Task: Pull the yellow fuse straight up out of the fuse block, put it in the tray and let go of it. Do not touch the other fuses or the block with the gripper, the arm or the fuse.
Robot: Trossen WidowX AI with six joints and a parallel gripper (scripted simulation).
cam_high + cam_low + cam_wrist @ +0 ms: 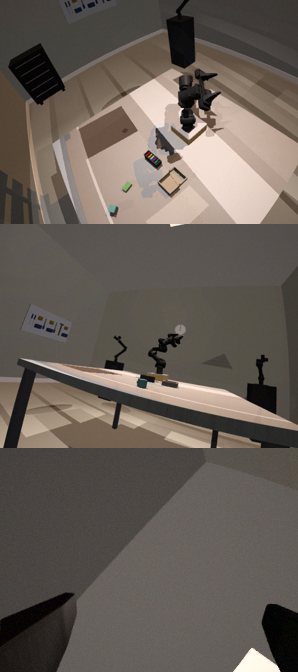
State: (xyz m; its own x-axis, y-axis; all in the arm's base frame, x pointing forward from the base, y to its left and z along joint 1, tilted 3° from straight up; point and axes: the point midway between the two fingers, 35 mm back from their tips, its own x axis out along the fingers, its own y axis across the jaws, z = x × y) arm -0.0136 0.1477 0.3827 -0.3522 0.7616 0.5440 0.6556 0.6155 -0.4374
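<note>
Right now my gripper tip is 450 mm above the yellow fuse, 310 mm short of it and 190 mm to the left of it. From my gripper tip the other things lie so: green fuse 450 mm below, 310 mm ahead, 140 mm to the right; then magenta fuse 450 mm below, 310 mm ahead, 160 mm to the right; then tray 470 mm below, 320 mm ahead.
</note>
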